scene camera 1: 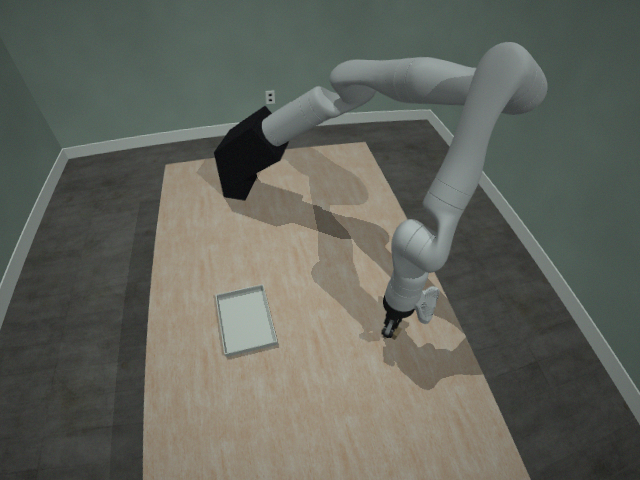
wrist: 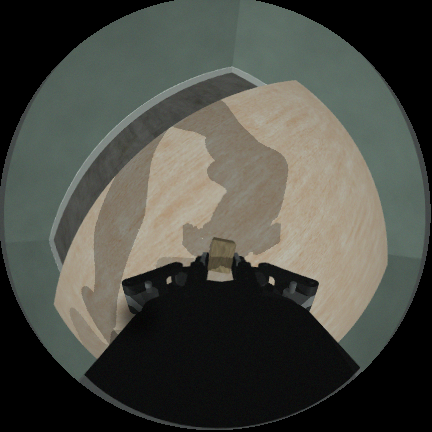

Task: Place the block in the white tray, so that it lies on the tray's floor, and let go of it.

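Seen in the pictures: gripper, fingertip midpoint: (scene camera 1: 388, 330) (wrist: 219, 259); arm's base at its link origin: (scene camera 1: 272, 132).
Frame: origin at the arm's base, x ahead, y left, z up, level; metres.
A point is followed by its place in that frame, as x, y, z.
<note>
A small yellowish-brown wooden block (wrist: 221, 256) {0.494, 0.364, -0.216} sits between the fingertips in the wrist view; in the scene view a sliver of the block (scene camera 1: 397, 333) {0.506, 0.372, -0.216} shows beside the fingers, which hide most of it. My gripper (scene camera 1: 390, 332) {0.489, 0.356, -0.237} (wrist: 219, 259) {0.489, 0.356, -0.237} is shut on the block, low at the table's right side. Whether the block touches the table cannot be told. The white tray (scene camera 1: 221, 325) {0.515, -0.069, -0.225} is a shallow rectangular tray with low walls, left of the gripper in the scene view, and its floor shows no block. The tray does not show in the wrist view.
The light wooden table (scene camera 1: 330, 413) {0.701, 0.213, -0.242} (wrist: 340, 200) {0.738, 0.336, -0.242} carries the tray and the arm's black base (scene camera 1: 245, 155) {0.056, -0.076, -0.049} at the back. The table's right edge runs close to the gripper. Shadows of the arm fall around the gripper. Dark floor and green walls surround the table.
</note>
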